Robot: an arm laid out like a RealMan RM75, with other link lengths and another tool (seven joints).
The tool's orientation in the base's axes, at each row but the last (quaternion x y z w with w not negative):
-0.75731 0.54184 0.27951 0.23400
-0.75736 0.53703 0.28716 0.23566
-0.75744 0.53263 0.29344 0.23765
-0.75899 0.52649 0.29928 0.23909
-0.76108 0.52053 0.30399 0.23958
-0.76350 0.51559 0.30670 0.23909
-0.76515 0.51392 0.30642 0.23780
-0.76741 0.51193 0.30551 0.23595
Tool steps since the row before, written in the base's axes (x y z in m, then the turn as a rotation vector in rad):
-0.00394 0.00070 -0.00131 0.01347 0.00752 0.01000
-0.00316 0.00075 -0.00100 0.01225 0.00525 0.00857
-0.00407 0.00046 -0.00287 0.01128 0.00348 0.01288
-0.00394 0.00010 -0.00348 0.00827 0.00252 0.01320
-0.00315 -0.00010 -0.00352 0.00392 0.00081 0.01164
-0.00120 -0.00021 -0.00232 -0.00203 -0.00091 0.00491
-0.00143 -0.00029 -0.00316 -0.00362 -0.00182 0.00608
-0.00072 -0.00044 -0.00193 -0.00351 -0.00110 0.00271
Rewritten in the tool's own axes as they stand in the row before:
-0.00061 0.00360 0.00209 -0.00850 -0.01561 -0.00469
-0.00064 0.00281 0.00180 -0.00629 -0.01368 -0.00494
0.00064 0.00384 0.00314 -0.00837 -0.01240 -0.00902
0.00134 0.00385 0.00332 -0.00877 -0.00926 -0.00929
0.00171 0.00316 0.00307 -0.00774 -0.00452 -0.00844
0.00146 0.00131 0.00174 -0.00350 0.00198 -0.00359
0.00203 0.00159 0.00233 -0.00420 0.00373 -0.00467
0.00145 0.00093 0.00122 -0.00223 0.00353 -0.00185

